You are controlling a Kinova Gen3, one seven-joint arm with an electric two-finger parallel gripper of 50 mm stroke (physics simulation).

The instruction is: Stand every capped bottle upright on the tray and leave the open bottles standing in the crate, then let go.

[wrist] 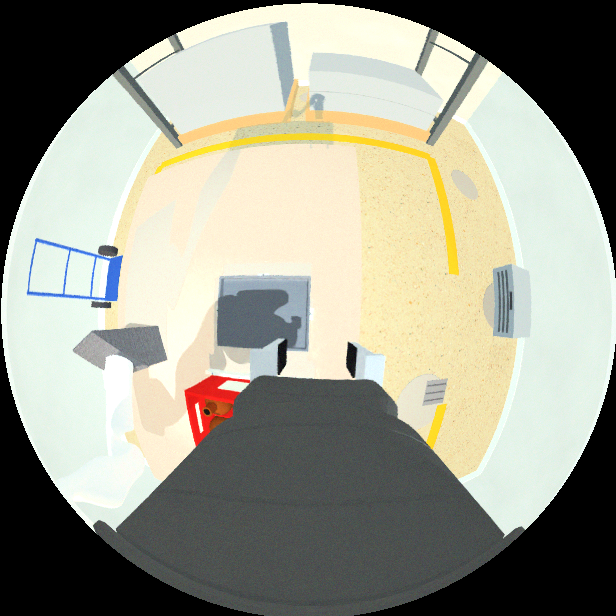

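Note:
My gripper [316,360] is open and empty, its two pale fingers spread wide high above the pale table. The grey tray [264,312] lies below and to the left of the fingers, with my arm's shadow across it; I see no bottle on it. The red crate [215,409] sits at the lower left, mostly hidden by my dark wrist body. One brown open bottle [215,409] shows inside it, seen from its mouth. The rest of the crate's inside is hidden.
A blue cart [71,268] stands at the far left off the table. A grey box on a white post [120,344] is at the left. A grey vent unit [510,301] is on the floor at the right. Yellow floor lines [445,218] ring the cell.

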